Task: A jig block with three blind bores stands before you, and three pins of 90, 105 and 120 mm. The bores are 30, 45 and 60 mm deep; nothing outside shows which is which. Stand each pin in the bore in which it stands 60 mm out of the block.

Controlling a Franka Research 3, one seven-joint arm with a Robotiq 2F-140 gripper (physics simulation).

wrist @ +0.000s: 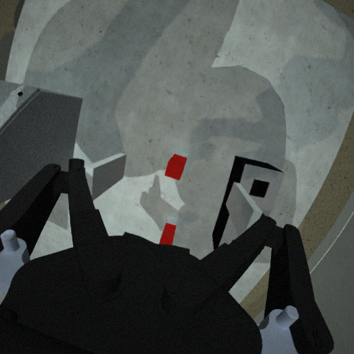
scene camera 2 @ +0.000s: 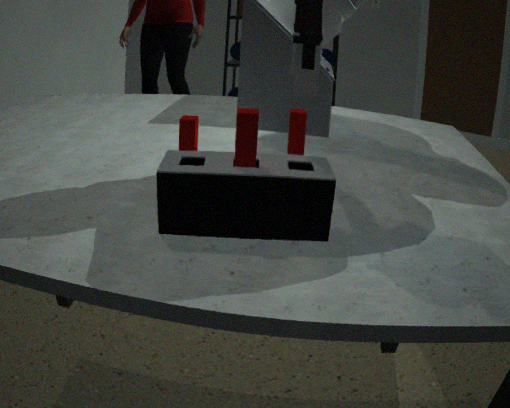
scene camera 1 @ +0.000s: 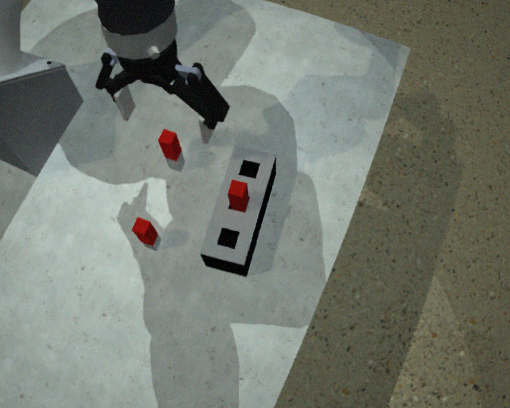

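The grey jig block (scene camera 1: 225,215) (scene camera 2: 245,205) (wrist: 267,175) has three square bores in a row. One red pin (scene camera 1: 238,195) (scene camera 2: 247,137) stands upright in its middle bore; the two end bores are empty. A second red pin (scene camera 1: 170,145) (scene camera 2: 297,131) (wrist: 175,167) stands on the table between block and robot base. A shorter-looking third red pin (scene camera 1: 145,231) (scene camera 2: 189,133) (wrist: 168,234) stands farther along the same side. My gripper (scene camera 1: 166,120) (scene camera 2: 308,62) (wrist: 176,179) is open and empty, high above the table near the second pin. In the wrist view a finger hides part of the block.
The grey robot pedestal (scene camera 1: 37,112) (scene camera 2: 285,95) (wrist: 42,137) stands behind the loose pins. The table edge (scene camera 1: 367,172) (scene camera 2: 240,320) runs beyond the block, with speckled floor past it. A person in red (scene camera 2: 167,40) stands in the background.
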